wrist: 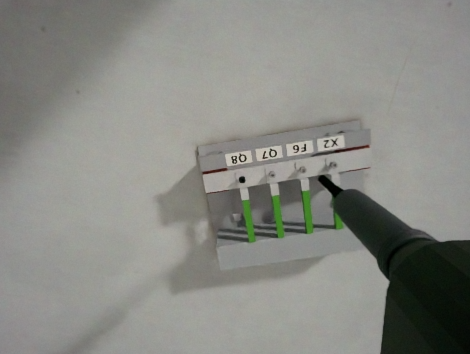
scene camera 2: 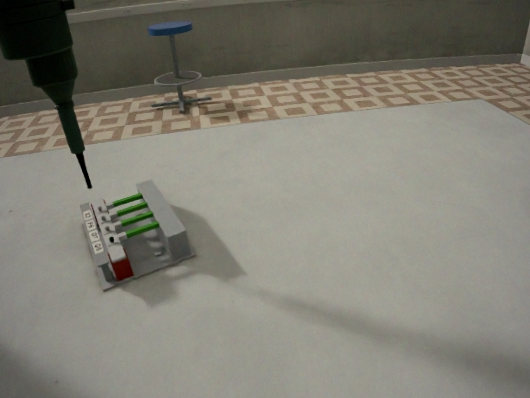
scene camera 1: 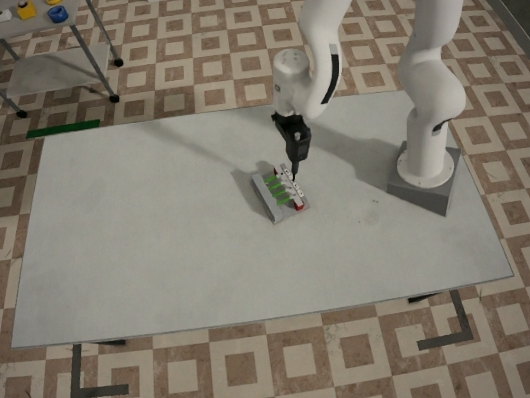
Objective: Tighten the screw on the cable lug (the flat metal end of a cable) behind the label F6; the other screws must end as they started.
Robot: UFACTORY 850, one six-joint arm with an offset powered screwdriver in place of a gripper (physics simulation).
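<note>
The terminal block (scene camera 1: 272, 202) (scene camera 2: 172, 232) (wrist: 280, 255) has labels X2, F6, Q7 and Q8. The label F6 (scene camera 2: 90, 225) (wrist: 299, 147) reads upside down in the wrist view. Behind it, a small grey screw (scene camera 2: 105, 218) (wrist: 302, 170) stands up at a cable lug (wrist: 305, 185) with a green cable (scene camera 2: 132, 209) (wrist: 307, 212). Similar grey screws show at X2 and Q7; Q8 shows a dark round spot (scene camera 2: 112, 239) (wrist: 242, 179). My screwdriver (scene camera 1: 294, 179) (scene camera 2: 90, 187) (wrist: 321, 178) has no fingers. Its bit tip hangs above the block, appearing between the F6 and X2 screws in the wrist view.
The block rests on a large pale table (scene camera 1: 165, 250) (scene camera 2: 350, 250). A grey arm base (scene camera 1: 420, 195) stands at the right of the table in scene camera 1. A cart (scene camera 1: 87, 57) stands at the back left, and a blue stool (scene camera 2: 170, 29) stands beyond the table.
</note>
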